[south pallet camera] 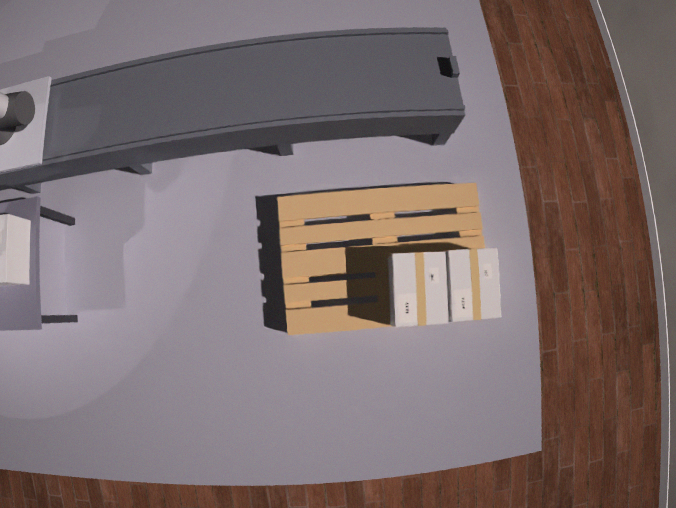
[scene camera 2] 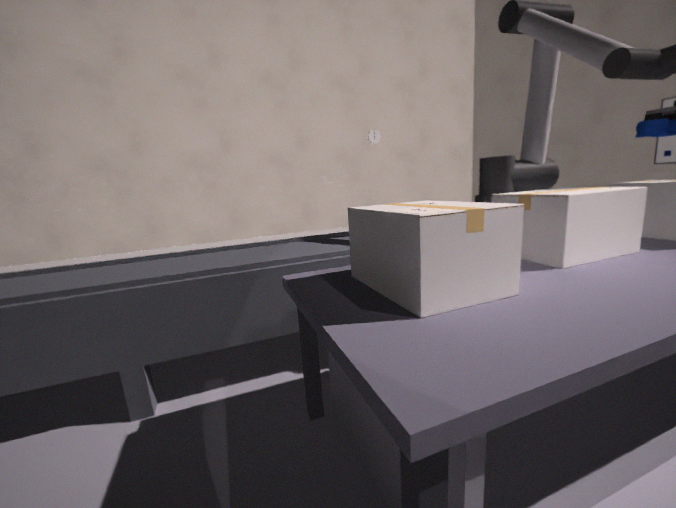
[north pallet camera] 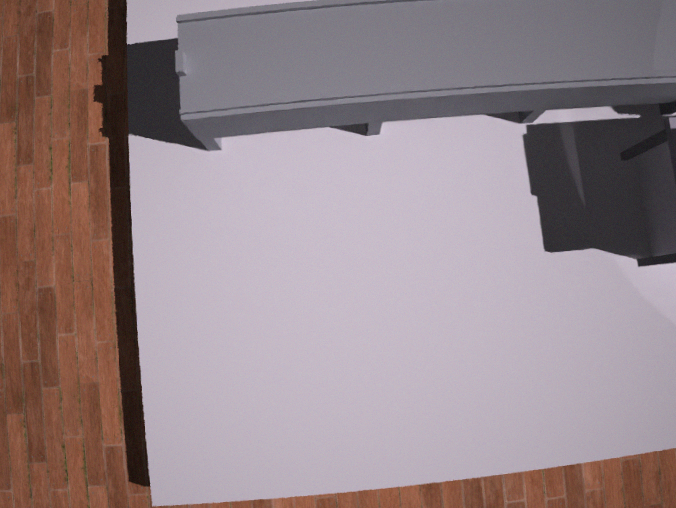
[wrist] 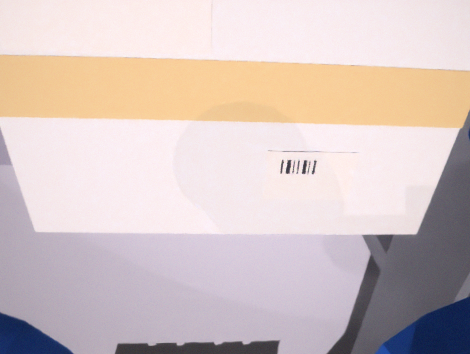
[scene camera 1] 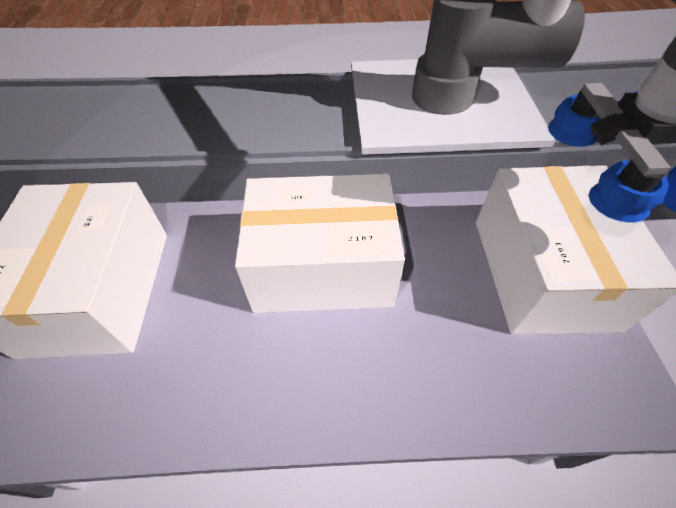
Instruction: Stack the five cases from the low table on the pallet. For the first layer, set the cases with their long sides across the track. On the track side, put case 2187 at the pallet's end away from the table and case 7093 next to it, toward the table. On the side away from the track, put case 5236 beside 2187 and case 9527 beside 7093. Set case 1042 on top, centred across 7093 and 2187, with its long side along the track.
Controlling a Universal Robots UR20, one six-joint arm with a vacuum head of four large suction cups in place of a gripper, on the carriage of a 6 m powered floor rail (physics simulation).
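Seen in the pictures: end effector, tool point: (wrist: 230, 266) (scene camera 1: 625, 162); arm's base, origin of the base link: (scene camera 1: 442, 96).
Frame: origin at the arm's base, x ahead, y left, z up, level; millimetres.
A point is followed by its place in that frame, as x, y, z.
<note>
My gripper (scene camera 1: 622, 128) (scene camera 2: 655, 128), a head with blue suction cups, is open and hangs above case 7093 (scene camera 1: 546, 207) {789, 63, 184} (scene camera 2: 661, 213) {844, -18, 63} (south pallet camera: 13, 248) {835, 273, 123} (wrist: 115, 165) {939, 192, 184} without touching it. Case 2187 (scene camera 1: 284, 245) {876, -587, 184} (scene camera 2: 603, 229) {931, -522, 63} sits mid-table, long side along the track. A third case (scene camera 1: 114, 234) {823, -993, 184} (scene camera 2: 469, 262) {1028, -1147, 66} stands at the table's other end; its number is cut off. Two taped cases (south pallet camera: 404, 284) {1177, 2440, -203} (south pallet camera: 461, 284) {1208, 2753, -203} stand side by side on the pallet (south pallet camera: 314, 319) {1322, 1947, -426}, at the end away from the table, on the side away from the track, long sides across the track. Their numbers are too small to read surely.
The low table (scene camera 1: 327, 393) {1154, -501, -40} (scene camera 2: 491, 360) {1220, -1274, -40} (south pallet camera: 27, 311) {1190, 242, -40} stands beside the floor rail (scene camera 1: 81, 120) (north pallet camera: 382, 60) (south pallet camera: 273, 76) (wrist: 425, 280). The arm stands on the white carriage (scene camera 1: 393, 131) {213, -225, 0} (south pallet camera: 32, 136) {113, 273, -1}.
</note>
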